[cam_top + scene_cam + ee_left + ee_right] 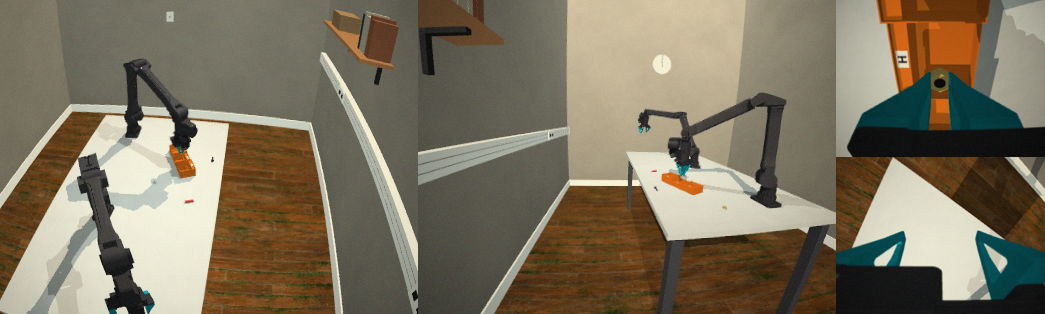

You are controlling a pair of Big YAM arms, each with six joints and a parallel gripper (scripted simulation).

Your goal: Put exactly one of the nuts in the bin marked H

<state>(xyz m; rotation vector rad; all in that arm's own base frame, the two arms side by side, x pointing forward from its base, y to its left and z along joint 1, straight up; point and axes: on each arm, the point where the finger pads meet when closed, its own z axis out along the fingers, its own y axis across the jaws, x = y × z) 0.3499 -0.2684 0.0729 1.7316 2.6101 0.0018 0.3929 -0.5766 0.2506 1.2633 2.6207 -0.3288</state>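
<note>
Now: the orange bin row 50 mm below my left hand.
</note>
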